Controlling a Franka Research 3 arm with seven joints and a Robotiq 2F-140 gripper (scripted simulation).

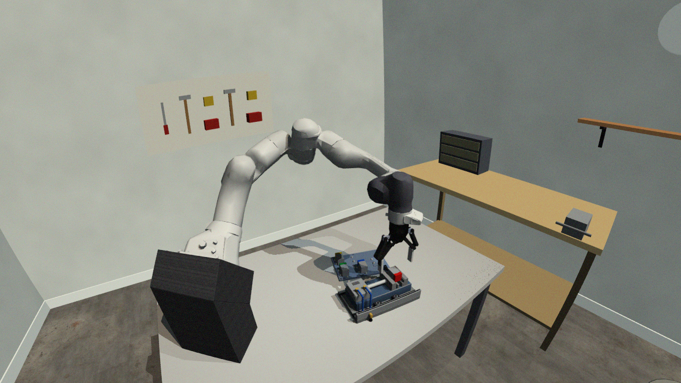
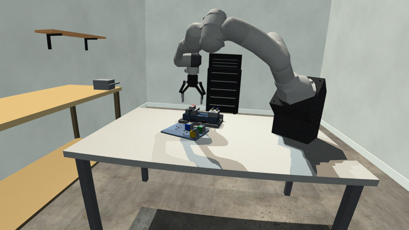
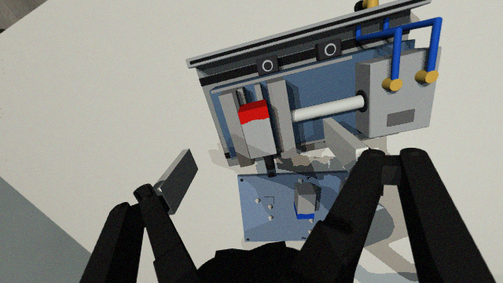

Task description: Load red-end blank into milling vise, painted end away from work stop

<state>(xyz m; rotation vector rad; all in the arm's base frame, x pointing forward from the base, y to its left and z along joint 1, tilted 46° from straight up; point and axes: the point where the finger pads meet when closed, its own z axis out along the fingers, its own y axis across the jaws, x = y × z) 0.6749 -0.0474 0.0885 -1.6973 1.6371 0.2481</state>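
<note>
Now: the fixed jaw 70 mm below my hand and 20 mm ahead of it. From my hand the other things lie so: vise (110 mm below, 80 mm behind, 20 mm to the right); then moving jaw (70 mm below, 30 mm behind, 10 mm to the right); then white rod (90 mm behind, 70 mm below, 20 mm to the right).
</note>
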